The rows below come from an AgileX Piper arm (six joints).
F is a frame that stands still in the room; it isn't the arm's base.
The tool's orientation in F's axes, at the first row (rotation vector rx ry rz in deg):
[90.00, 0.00, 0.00]
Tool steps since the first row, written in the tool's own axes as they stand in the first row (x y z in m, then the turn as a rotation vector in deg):
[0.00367, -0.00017, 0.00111, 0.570, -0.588, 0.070]
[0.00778, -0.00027, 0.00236, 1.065, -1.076, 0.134]
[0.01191, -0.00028, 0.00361, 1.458, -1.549, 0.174]
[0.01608, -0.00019, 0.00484, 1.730, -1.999, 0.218]
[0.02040, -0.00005, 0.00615, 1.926, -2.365, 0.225]
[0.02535, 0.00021, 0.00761, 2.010, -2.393, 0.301]
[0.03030, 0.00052, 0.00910, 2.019, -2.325, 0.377]
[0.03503, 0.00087, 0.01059, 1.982, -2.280, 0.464]
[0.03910, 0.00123, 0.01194, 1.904, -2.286, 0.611]
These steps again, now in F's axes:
[0.00367, -0.00111, -0.00017, 0.570, -0.070, -0.588]
[0.00778, -0.00236, -0.00027, 1.065, -0.134, -1.076]
[0.01191, -0.00361, -0.00028, 1.458, -0.174, -1.549]
[0.01608, -0.00484, -0.00019, 1.730, -0.218, -1.999]
[0.02040, -0.00615, -0.00005, 1.926, -0.225, -2.365]
[0.02535, -0.00761, 0.00021, 2.010, -0.301, -2.393]
[0.03030, -0.00910, 0.00052, 2.019, -0.377, -2.325]
[0.03503, -0.01059, 0.00087, 1.982, -0.464, -2.280]
[0.03910, -0.01194, 0.00123, 1.904, -0.611, -2.286]

